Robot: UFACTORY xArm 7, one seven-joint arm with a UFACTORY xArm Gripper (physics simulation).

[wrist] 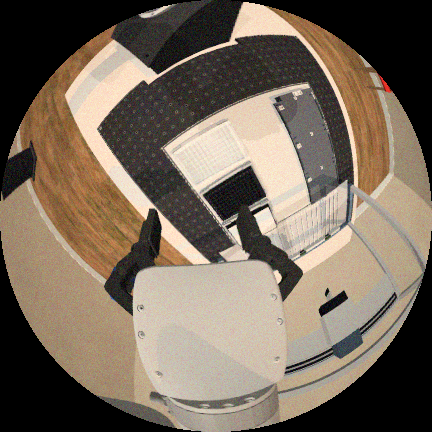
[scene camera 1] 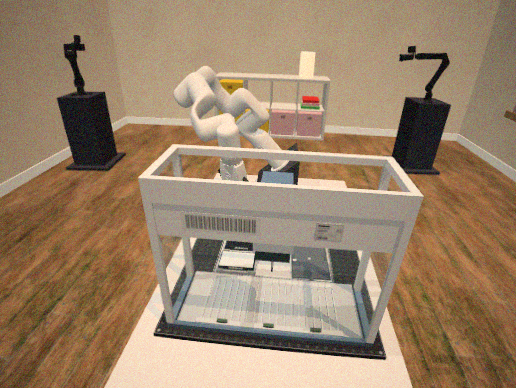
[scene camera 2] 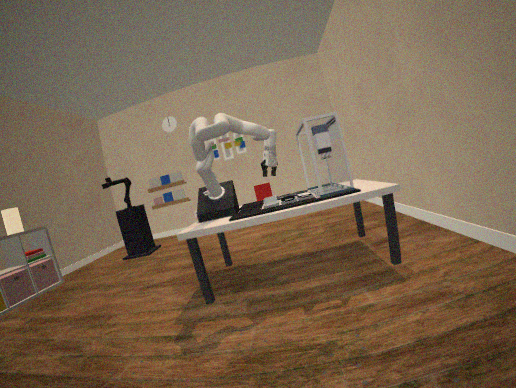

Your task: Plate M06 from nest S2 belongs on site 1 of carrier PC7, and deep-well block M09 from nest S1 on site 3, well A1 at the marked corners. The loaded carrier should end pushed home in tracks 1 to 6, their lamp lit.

My gripper [wrist: 198, 214] is open, holding nothing. Also in view: a clear well plate [wrist: 218, 149]. Further things: a grey carrier [wrist: 299, 111].
